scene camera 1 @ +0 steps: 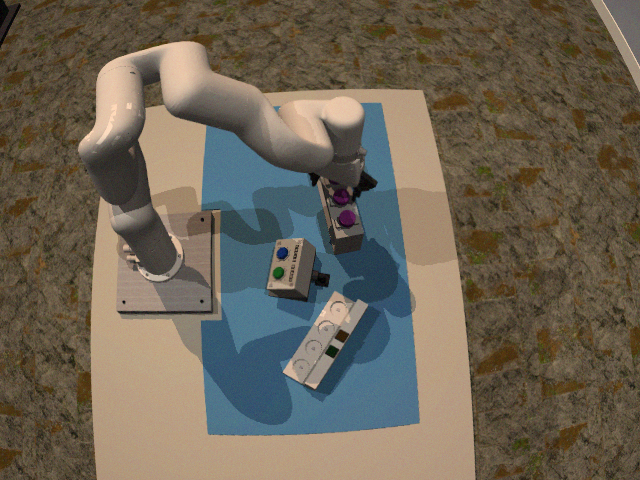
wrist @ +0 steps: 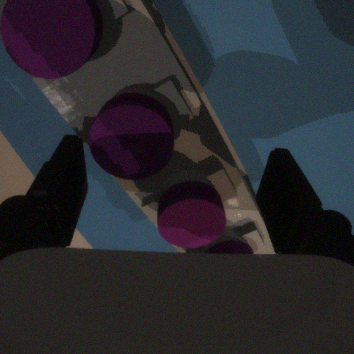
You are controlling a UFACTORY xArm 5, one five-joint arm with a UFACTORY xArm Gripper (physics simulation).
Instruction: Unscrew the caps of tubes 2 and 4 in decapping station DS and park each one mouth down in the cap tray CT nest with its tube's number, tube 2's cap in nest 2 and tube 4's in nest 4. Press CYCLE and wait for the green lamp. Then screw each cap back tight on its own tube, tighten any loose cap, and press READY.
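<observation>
The decapping station is a long grey block with a row of purple caps. The near-end cap and the one beside it show clearly; the far end is hidden under the arm. In the wrist view, several caps are seated in the row, one large cap, a second cap, a third cap and a partly hidden cap. Tube numbers are not readable. My gripper is open and empty, above the station's far part. The white cap tray has empty round nests.
A grey control box with a blue button and a green button stands between the arm's base plate and the station. A small black block sticks out on its right. A brown square and a green square mark the tray.
</observation>
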